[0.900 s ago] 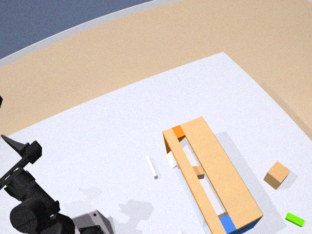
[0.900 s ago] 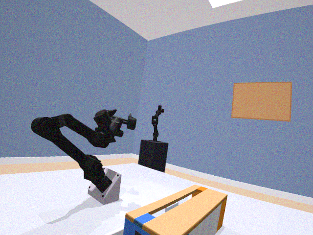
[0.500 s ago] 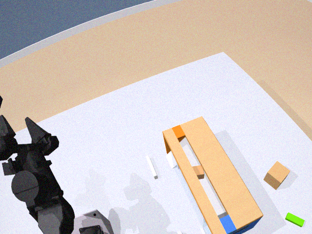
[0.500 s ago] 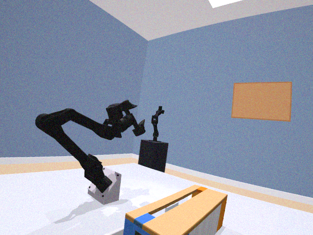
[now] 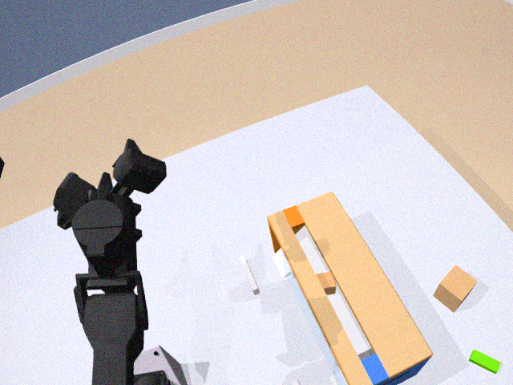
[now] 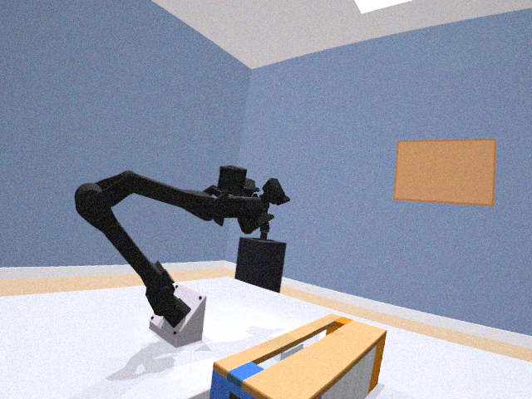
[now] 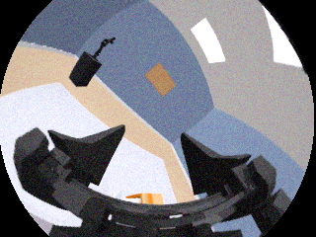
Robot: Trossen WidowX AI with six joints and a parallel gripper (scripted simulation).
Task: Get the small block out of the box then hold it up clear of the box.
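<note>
Right now my gripper tip is 250 mm short of the box, 180 mm to the left of it and 320 mm above it. From my gripper tip the other things lie so: tan cube: 520 mm ahead, 240 mm to the right, 350 mm below; then tan block: 270 mm ahead, 150 mm to the right, 290 mm below.
</note>
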